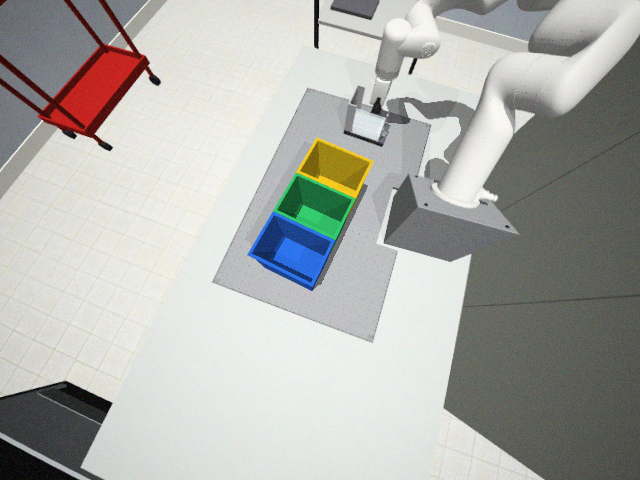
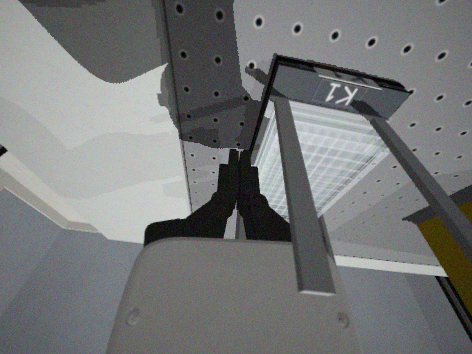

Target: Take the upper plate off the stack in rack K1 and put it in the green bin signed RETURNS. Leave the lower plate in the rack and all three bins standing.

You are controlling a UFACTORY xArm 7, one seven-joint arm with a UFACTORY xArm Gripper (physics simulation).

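Places are measured from the arm's base along level axes (x ahead, y left, z up), in centimetres.
Where they show: gripper, between the fingertips: (image 1: 376, 111) (image 2: 237, 161); arm's base, origin of its link: (image 1: 453, 196).
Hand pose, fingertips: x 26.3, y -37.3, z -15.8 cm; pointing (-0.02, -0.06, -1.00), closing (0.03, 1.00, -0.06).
Each offset is from my fingertips to the centre of the thing. "pt": to the spot under its first point. Level surfaces: height alone.
Rack K1 @[dx +1.4, dy +6.0, dz +2.9 cm] (image 1: 363, 138) (image 2: 300, 82) stands upright at the far end of the grey mat. Clear, ribbed plates @[dx +2.3, dy +5.9, dz +0.0 cm] (image 1: 368, 125) (image 2: 325, 145) lie flat between its posts; the upper and lower one cannot be told apart. My gripper (image 1: 375, 110) (image 2: 237, 161) is shut and empty, its fingertips together beside the long edge of the plates at the rack's side. Whether they touch the rack or a plate is unclear. The green bin @[dx +8.3, dy +50.4, dz +5.0 cm] (image 1: 323, 193) stands upright in the middle of the bin row; its sign is not readable and its inside shows no plate.
A yellow bin @[dx +6.4, dy +37.4, dz +5.0 cm] (image 1: 338, 161) (image 2: 450, 245) stands between the green bin and the rack. A blue bin @[dx +10.2, dy +63.3, dz +5.0 cm] (image 1: 297, 253) stands on the green bin's other side. All are upright on the perforated mat @[dz -4.0 cm] (image 1: 356, 304). The rack's tall posts @[pt dx -4.7, dy +2.6, dz +7.3 cm] (image 2: 304, 215) rise close to the gripper. A red cart (image 1: 95, 90) stands on the floor.
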